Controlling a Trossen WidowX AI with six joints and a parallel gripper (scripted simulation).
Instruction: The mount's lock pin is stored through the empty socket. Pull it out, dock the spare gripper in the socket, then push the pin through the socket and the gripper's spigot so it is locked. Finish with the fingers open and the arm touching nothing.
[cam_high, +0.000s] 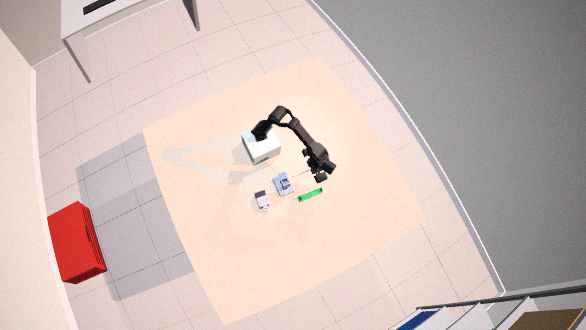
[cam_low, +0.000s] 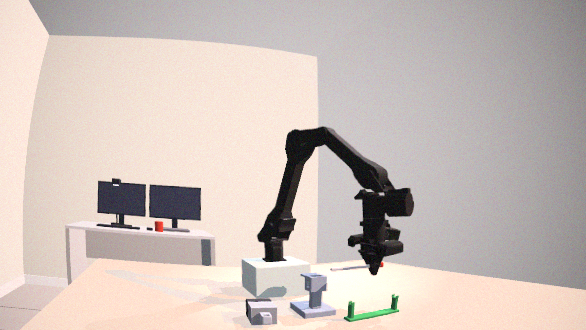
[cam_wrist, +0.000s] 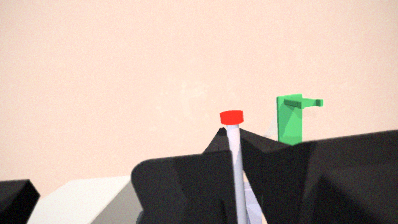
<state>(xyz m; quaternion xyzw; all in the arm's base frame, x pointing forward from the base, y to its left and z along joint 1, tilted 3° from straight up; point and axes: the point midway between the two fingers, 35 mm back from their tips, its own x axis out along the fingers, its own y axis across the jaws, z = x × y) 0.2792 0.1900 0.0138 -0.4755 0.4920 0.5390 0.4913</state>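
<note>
My gripper tip is now 10 cm short of the green rack, 5 cm to the left of it and 6 cm above it. Round my gripper tip: socket (16 cm to the right, 3 cm below); then spare gripper (5 cm ahead, 30 cm to the right, 6 cm below).
</note>
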